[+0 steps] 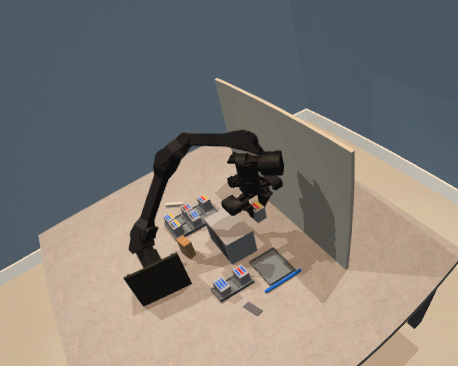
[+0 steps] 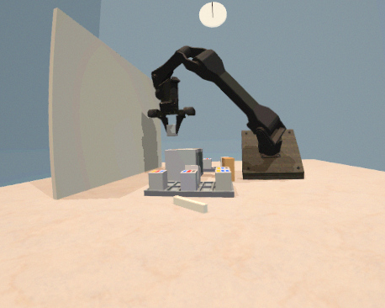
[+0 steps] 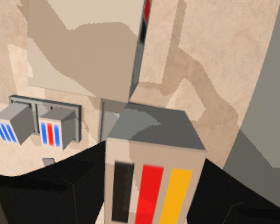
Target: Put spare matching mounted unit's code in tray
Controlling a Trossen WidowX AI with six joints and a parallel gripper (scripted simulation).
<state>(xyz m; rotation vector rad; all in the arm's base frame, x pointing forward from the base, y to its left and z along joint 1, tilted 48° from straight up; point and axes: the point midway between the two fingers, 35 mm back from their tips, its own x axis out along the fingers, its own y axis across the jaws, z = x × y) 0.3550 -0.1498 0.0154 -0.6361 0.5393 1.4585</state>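
The grey tray is 3 cm behind my gripper tip, 9 cm to the right of it and 16 cm below it. Round my gripper tip: beige panel (15 cm ahead, 8 cm to the left, 6 cm above); grey mounted unit (7 cm behind, 9 cm to the left, 11 cm below); grey spare block (2 cm above).
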